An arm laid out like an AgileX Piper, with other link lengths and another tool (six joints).
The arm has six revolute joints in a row. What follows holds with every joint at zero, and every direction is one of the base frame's. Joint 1 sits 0.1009 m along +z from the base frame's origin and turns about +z. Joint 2 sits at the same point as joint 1 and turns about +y. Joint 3 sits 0.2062 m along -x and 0.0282 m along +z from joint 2 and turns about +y. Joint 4 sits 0.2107 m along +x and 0.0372 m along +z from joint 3 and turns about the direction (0.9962, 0, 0.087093). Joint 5 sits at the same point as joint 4 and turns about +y. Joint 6 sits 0.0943 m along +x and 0.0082 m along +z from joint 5 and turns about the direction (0.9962, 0, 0.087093). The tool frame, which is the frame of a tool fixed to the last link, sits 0.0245 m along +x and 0.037 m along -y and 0.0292 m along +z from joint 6; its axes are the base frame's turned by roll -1.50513, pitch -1.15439 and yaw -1.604 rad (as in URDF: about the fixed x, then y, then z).
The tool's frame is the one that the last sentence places.
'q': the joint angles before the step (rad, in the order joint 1, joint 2, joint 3, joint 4, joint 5, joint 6). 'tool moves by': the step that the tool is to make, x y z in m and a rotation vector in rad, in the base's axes. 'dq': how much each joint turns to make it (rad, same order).
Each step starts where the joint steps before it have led.
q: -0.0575 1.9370 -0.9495 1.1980 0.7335 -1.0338
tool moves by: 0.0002 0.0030 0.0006 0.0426 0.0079 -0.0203
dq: 0.0000 0.0031 -0.0003 0.0420 0.0217 0.0000
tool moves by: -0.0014 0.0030 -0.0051 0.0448 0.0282 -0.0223
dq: -0.0002 0.0212 0.0005 0.0414 0.0224 0.0034
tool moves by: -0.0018 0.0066 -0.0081 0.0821 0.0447 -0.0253
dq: 0.0001 0.0407 -0.0046 0.0669 0.0511 0.0005
